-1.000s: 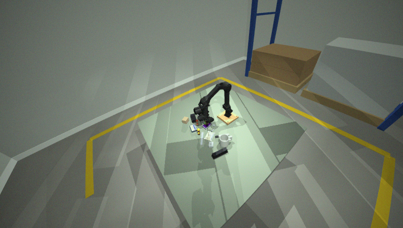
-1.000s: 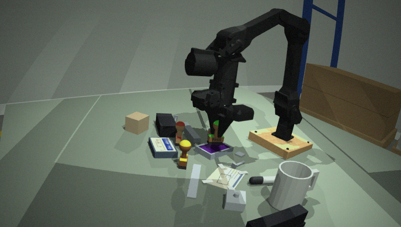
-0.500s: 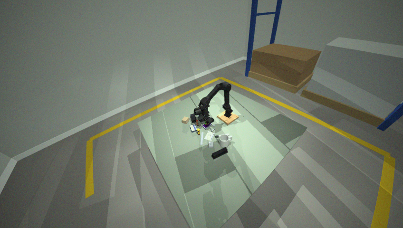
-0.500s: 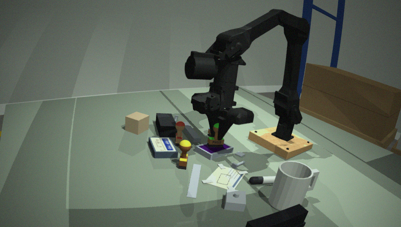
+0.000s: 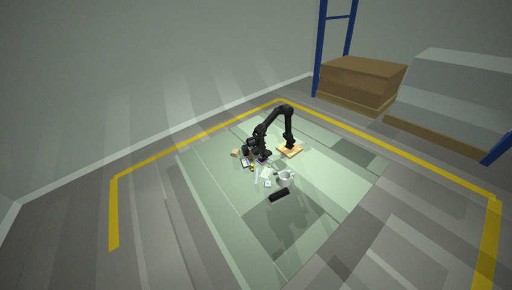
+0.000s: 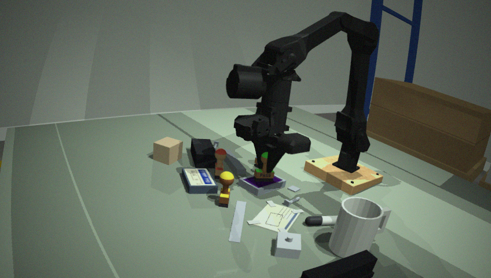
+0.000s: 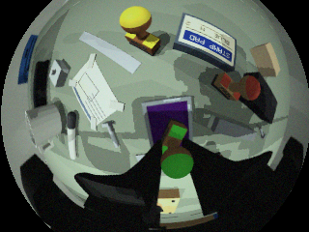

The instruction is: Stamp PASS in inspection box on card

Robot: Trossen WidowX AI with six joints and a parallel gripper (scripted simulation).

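Now: the pass stamp right at my gripper tip. The rest, counted from my gripper tip: purple ink pad (30 mm below); blue-knobbed stamp (80 mm behind, 70 mm to the right, 20 mm below); red-knobbed stamp (40 mm ahead, 90 mm to the right, 20 mm below).
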